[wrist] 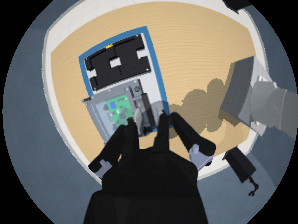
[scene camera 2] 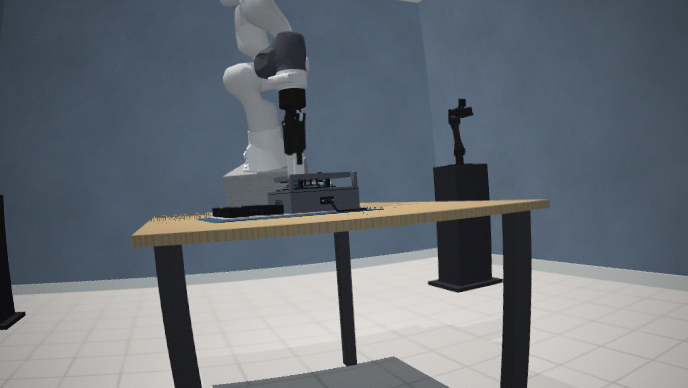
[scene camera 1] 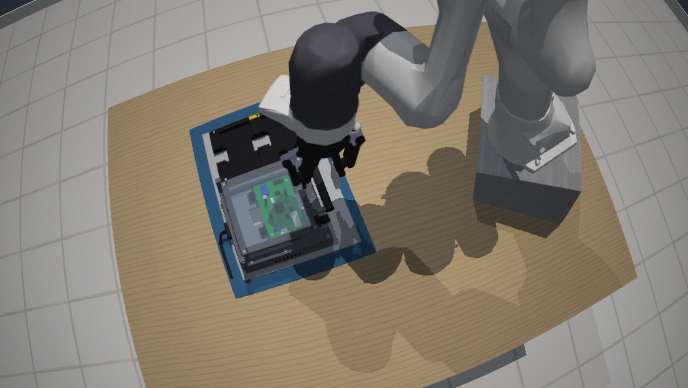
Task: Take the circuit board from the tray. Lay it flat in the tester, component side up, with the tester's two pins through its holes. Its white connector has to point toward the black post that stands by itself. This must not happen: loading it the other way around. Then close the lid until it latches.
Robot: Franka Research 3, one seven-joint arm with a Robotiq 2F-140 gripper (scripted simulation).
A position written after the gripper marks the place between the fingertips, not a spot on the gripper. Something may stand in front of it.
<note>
In view: the gripper (scene camera 1: 321,186) and a see-through lid (scene camera 1: 266,210).
The gripper also shows in the wrist view (wrist: 148,110) and in scene camera 2 (scene camera 2: 296,178). The see-through lid shows as well in the wrist view (wrist: 109,111).
</note>
